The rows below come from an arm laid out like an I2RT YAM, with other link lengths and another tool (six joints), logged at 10 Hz.
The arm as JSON. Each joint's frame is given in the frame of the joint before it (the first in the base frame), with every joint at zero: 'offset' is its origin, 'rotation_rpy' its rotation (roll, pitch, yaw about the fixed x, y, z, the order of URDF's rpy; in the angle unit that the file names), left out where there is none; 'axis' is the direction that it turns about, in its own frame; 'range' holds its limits. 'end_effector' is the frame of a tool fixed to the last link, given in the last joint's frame.
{
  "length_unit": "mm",
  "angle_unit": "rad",
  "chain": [
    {
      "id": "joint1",
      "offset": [
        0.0,
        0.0,
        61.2
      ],
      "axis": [
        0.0,
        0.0,
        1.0
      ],
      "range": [
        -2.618,
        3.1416
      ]
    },
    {
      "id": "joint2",
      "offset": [
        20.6,
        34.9,
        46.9
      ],
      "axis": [
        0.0,
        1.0,
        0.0
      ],
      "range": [
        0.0,
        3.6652
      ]
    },
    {
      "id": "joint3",
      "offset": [
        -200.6,
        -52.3,
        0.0
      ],
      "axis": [
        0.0,
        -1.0,
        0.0
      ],
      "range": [
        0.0,
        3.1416
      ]
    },
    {
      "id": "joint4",
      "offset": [
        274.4,
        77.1,
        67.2
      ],
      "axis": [
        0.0,
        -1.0,
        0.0
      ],
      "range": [
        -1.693,
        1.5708
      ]
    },
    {
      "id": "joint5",
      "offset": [
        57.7,
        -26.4,
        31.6
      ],
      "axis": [
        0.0,
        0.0,
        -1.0
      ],
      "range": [
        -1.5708,
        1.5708
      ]
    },
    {
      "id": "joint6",
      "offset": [
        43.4,
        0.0,
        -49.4
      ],
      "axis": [
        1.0,
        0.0,
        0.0
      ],
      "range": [
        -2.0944,
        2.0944
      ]
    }
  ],
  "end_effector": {
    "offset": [
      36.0,
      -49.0,
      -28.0
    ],
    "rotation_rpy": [
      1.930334,
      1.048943,
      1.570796
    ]
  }
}
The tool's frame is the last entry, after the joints.
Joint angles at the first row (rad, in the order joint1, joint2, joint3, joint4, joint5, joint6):
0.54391 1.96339 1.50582 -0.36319 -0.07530 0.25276
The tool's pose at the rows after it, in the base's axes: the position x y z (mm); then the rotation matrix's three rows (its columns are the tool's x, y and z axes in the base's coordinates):
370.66, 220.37, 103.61; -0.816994, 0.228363, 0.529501; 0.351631, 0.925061, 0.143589; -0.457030, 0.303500, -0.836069
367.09, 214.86, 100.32; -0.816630, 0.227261, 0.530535; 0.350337, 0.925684, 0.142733; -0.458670, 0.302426, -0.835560
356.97, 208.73, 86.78; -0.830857, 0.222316, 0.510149; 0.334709, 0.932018, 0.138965; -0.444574, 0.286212, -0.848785
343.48, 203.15, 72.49; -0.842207, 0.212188, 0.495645; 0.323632, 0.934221, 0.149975; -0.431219, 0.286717, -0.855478
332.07, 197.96, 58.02; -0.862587, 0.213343, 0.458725; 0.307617, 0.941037, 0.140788; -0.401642, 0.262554, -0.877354
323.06, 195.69, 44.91; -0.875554, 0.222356, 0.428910; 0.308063, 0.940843, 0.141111; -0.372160, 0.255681, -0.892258
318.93, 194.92, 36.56; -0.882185, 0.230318, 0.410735; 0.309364, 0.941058, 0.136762; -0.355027, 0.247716, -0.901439
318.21, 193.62, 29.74; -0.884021, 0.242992, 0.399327; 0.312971, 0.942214, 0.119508; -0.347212, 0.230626, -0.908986
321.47, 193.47, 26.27; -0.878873, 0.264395, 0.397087; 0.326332, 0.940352, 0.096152; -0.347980, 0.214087, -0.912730
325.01, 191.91, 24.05; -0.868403, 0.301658, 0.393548; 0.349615, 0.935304, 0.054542; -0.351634, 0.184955, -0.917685
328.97, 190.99, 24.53; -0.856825, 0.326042, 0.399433; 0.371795, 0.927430, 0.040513; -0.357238, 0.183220, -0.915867
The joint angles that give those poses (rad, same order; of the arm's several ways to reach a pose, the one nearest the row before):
0.53025 1.92571 1.49288 -0.31441 -0.10562 0.28275
0.52310 1.89883 1.44735 -0.29607 -0.11007 0.27589
0.52124 1.87051 1.36924 -0.27259 -0.12073 0.26644
0.52252 1.82561 1.26597 -0.22508 -0.13813 0.26411
0.52348 1.81474 1.20867 -0.22266 -0.14927 0.26124
0.52630 1.81383 1.16476 -0.20645 -0.16015 0.27527
0.52861 1.82418 1.14898 -0.19854 -0.16240 0.28418
0.52852 1.84575 1.15105 -0.19787 -0.15187 0.28828
0.52771 1.87609 1.17531 -0.20300 -0.12996 0.29744
0.52636 1.90913 1.20842 -0.22191 -0.09041 0.31360
0.52132 1.92312 1.22690 -0.22267 -0.07257 0.32788

